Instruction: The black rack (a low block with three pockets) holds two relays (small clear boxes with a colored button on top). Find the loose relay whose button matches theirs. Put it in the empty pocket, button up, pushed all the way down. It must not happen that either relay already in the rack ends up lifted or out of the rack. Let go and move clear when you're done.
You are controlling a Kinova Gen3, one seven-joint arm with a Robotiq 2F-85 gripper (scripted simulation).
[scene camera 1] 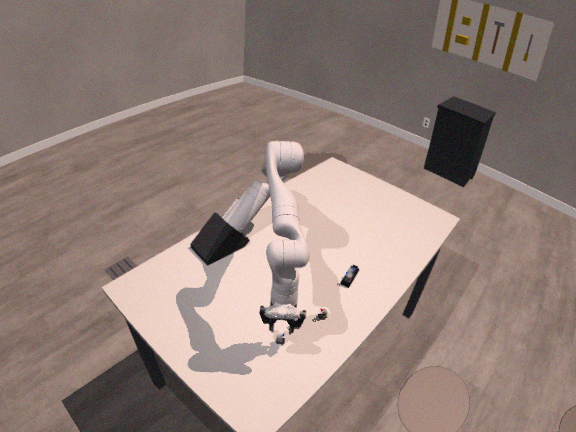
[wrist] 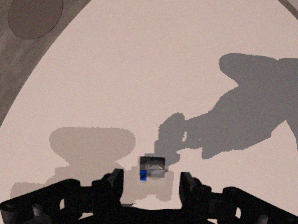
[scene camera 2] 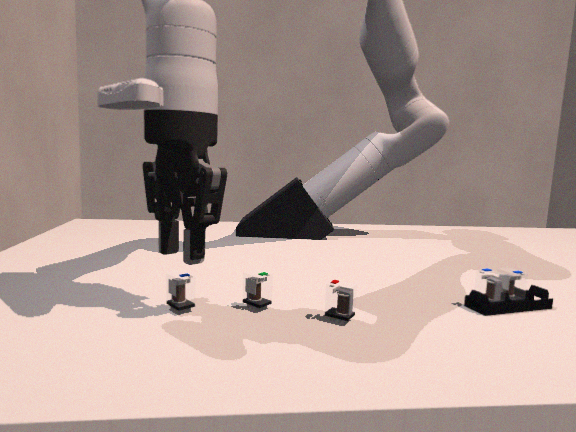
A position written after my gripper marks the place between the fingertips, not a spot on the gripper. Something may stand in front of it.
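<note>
You'd find my gripper [scene camera 2: 180, 258] here, and my gripper [wrist: 151, 181] is visible in the wrist view too. There's a blue-button relay [scene camera 2: 180, 285], another blue-button relay [scene camera 2: 490, 282], and also a black rack [scene camera 2: 475, 300]. The black rack is out of frame in the wrist view.
</note>
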